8 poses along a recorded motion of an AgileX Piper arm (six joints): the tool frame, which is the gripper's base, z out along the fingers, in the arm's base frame.
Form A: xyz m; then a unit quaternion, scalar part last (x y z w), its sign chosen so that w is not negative.
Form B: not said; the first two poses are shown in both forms.
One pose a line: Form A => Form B
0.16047 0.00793 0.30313 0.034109 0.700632 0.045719 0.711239 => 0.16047 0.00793 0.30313 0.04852 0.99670 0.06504 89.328
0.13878 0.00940 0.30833 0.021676 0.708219 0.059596 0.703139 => 0.13878 0.00940 0.30833 0.03048 0.99602 0.08381 90.641
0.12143 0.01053 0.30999 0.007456 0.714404 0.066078 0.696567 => 0.12143 0.01053 0.30999 0.01039 0.99570 0.09210 91.696
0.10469 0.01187 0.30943 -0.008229 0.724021 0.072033 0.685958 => 0.10469 0.01187 0.30943 -0.01131 0.99502 0.09900 93.378
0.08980 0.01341 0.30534 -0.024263 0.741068 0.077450 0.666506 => 0.08980 0.01341 0.30534 -0.03255 0.99406 0.10389 96.404
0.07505 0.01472 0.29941 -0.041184 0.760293 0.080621 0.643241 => 0.07505 0.01472 0.29941 -0.05379 0.99299 0.10530 99.932
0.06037 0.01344 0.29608 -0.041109 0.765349 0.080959 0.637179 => 0.06037 0.01344 0.29608 -0.05334 0.99304 0.10504 100.836
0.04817 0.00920 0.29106 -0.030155 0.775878 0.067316 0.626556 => 0.04817 0.00920 0.29106 -0.03869 0.99551 0.08637 102.407
